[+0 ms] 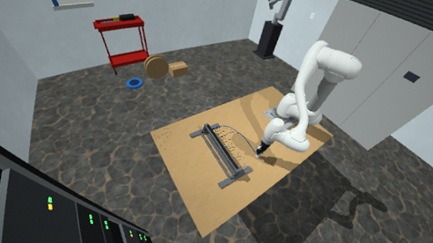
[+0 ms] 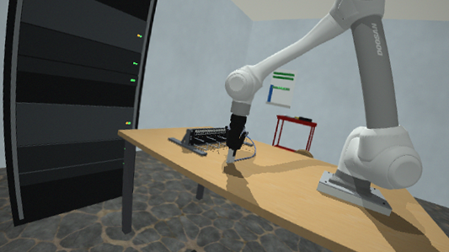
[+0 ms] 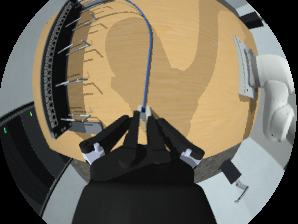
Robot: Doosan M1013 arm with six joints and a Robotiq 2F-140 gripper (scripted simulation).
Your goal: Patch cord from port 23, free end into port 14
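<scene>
Now: the free end of patch cord 10 mm to the left of my hand and 30 mm below it.
</scene>
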